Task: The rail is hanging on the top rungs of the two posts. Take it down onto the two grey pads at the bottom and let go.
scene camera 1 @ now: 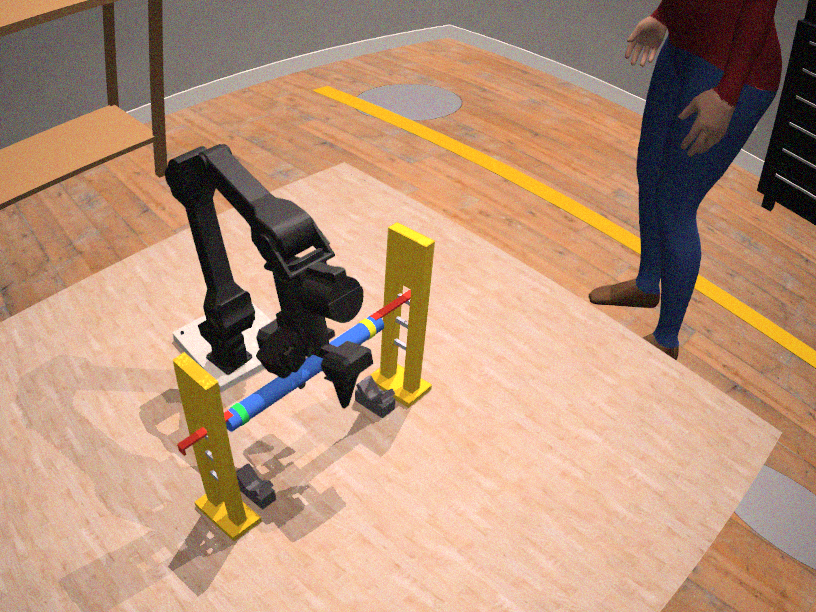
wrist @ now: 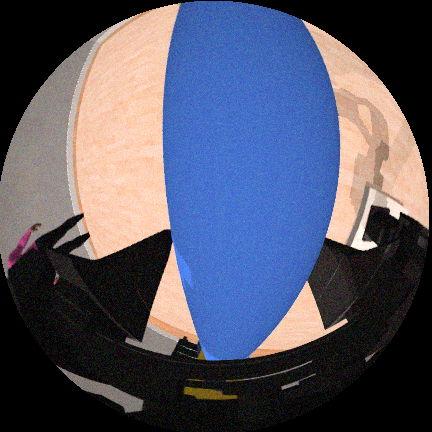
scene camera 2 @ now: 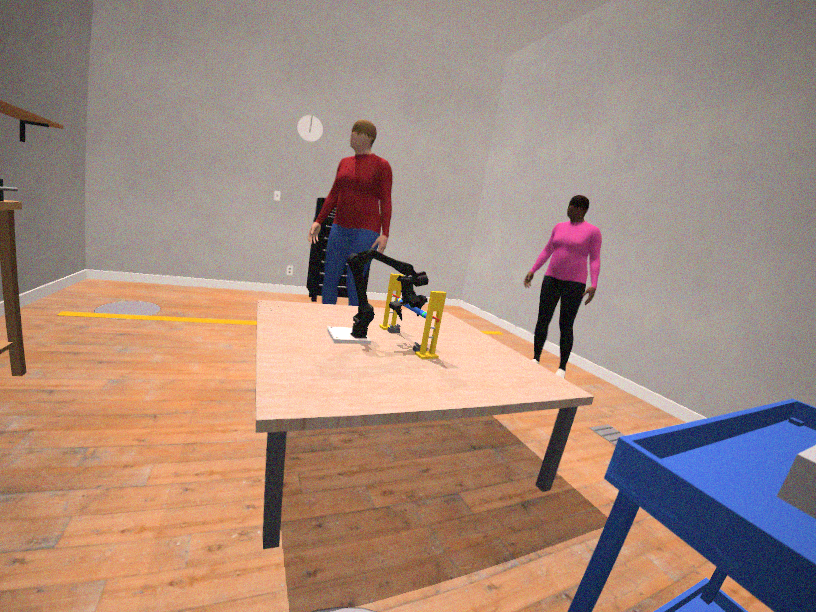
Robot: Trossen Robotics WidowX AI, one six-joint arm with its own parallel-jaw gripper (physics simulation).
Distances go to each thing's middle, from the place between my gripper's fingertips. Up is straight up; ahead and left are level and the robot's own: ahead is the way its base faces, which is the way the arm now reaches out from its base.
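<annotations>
There is the blue rail (wrist: 250, 133), and my gripper is 20 mm to the left of it, 10 mm past it and, at the moment, 60 mm below it.
</annotations>
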